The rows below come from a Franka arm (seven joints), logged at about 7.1 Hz.
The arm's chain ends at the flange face. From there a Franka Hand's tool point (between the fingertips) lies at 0.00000 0.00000 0.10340 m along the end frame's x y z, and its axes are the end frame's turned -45 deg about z.
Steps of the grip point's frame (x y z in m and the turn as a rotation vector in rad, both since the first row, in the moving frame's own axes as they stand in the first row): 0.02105, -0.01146, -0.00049, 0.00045, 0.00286, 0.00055; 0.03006, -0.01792, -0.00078, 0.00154, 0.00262, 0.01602; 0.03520, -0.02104, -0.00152, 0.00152, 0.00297, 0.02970; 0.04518, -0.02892, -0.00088, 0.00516, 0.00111, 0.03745; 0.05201, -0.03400, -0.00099, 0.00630, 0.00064, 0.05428; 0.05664, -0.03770, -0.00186, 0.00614, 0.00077, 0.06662; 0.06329, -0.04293, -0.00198, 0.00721, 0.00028, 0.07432
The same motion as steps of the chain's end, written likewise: 0.00660, -0.02275, -0.00049, 0.00234, 0.00170, 0.00055; 0.00850, -0.03362, -0.00078, 0.00294, 0.00076, 0.01602; 0.00990, -0.03944, -0.00152, 0.00317, 0.00103, 0.02970; 0.01179, -0.05193, -0.00088, 0.00443, -0.00286, 0.03745; 0.01313, -0.06030, -0.00099, 0.00491, -0.00400, 0.05428; 0.01377, -0.06619, -0.00186, 0.00489, -0.00380, 0.06662; 0.01488, -0.07454, -0.00198, 0.00530, -0.00490, 0.07432
